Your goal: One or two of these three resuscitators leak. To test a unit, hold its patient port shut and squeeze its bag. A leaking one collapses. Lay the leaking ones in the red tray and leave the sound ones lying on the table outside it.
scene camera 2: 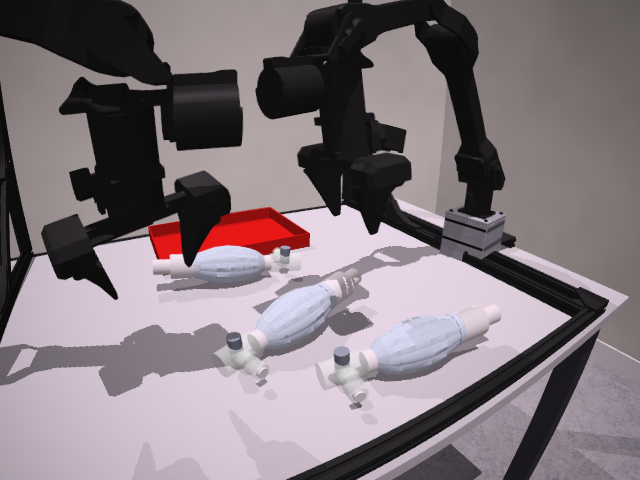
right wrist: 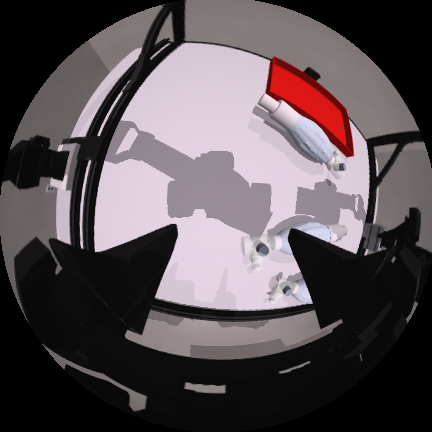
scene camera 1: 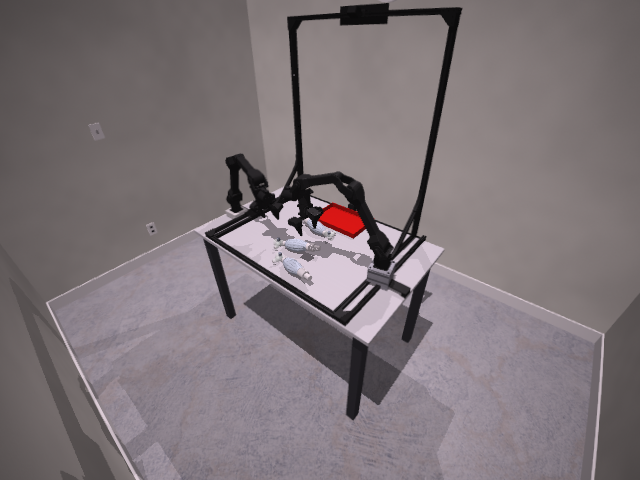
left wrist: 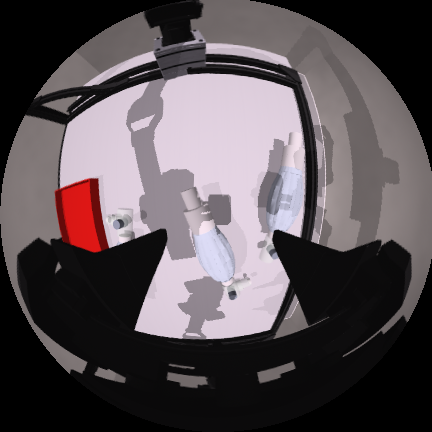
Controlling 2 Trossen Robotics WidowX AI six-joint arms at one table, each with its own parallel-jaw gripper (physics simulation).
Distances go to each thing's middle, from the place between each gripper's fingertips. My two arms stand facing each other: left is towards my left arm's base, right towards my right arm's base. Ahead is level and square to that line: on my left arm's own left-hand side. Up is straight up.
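Red tray [scene camera 2: 264, 229]: 37 cm behind my right hand, 21 cm to the left of it, 11 cm below it.
Left hand: 38 cm past the red tray, 5 cm to the left of it, 14 cm above it.
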